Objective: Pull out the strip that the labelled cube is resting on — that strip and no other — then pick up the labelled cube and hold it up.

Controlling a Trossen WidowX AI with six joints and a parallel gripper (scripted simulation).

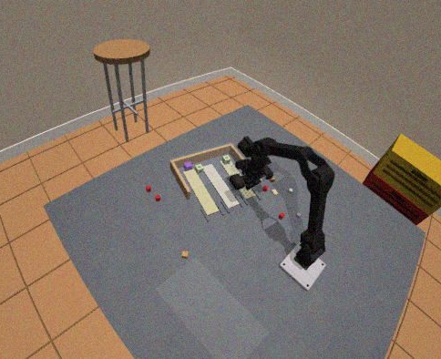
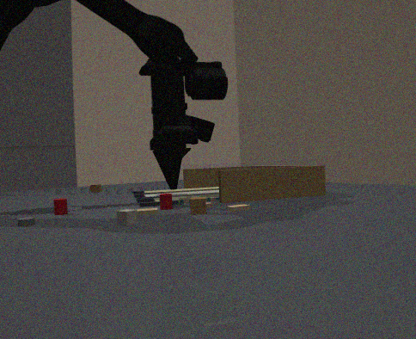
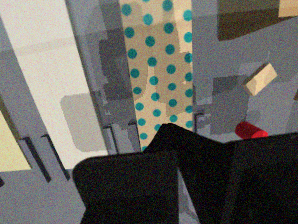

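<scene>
Right now the dotted strip is 8 cm ahead of my gripper tip, 2 cm to the right of it and 2 cm below it.
</scene>
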